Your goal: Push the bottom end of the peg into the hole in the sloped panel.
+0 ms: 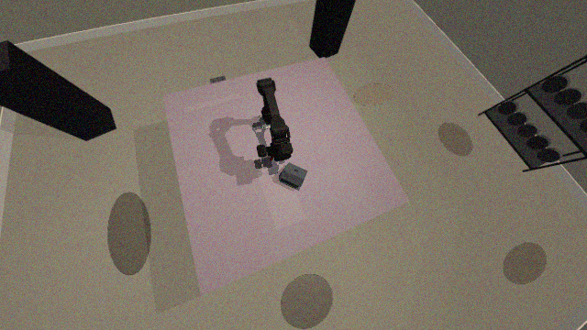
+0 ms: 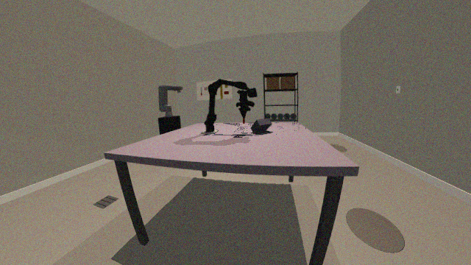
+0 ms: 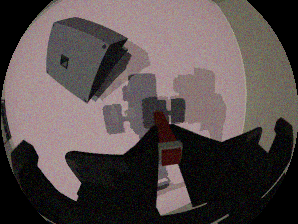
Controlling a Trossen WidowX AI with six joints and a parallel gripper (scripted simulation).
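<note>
My gripper tip is 14 cm short of the dark grey sloped panel, 7 cm to the right of it and 7 cm above it. Round my gripper tip: red peg 2 cm above.
</note>
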